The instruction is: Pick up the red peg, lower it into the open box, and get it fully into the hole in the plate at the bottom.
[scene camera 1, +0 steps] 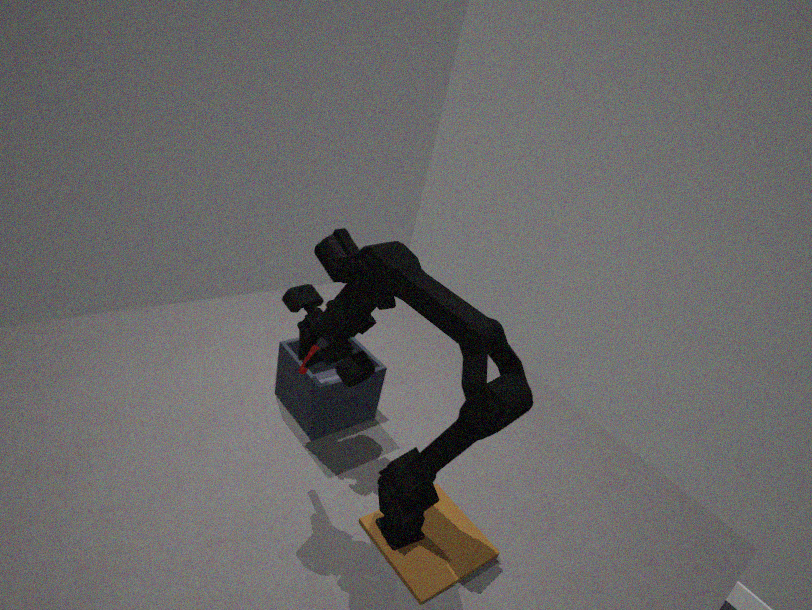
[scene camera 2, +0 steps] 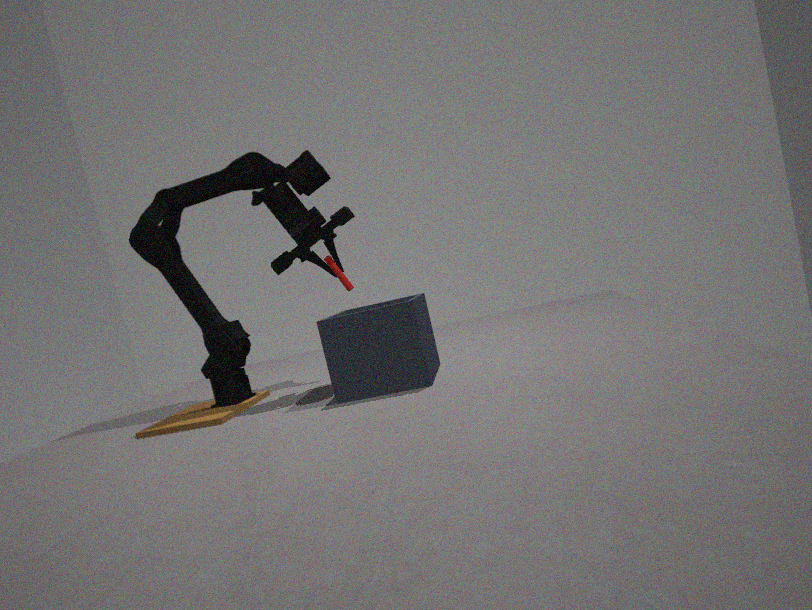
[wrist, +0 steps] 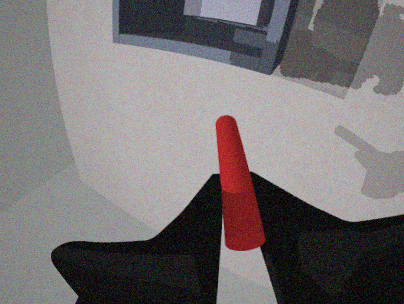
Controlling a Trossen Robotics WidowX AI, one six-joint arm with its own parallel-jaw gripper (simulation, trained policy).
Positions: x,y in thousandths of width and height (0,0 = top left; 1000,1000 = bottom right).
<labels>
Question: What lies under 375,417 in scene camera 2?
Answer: The gripper.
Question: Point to a dark blue box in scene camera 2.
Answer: At 480,570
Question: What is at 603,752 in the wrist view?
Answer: A red peg.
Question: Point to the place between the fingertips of the gripper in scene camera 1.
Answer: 374,596
</labels>
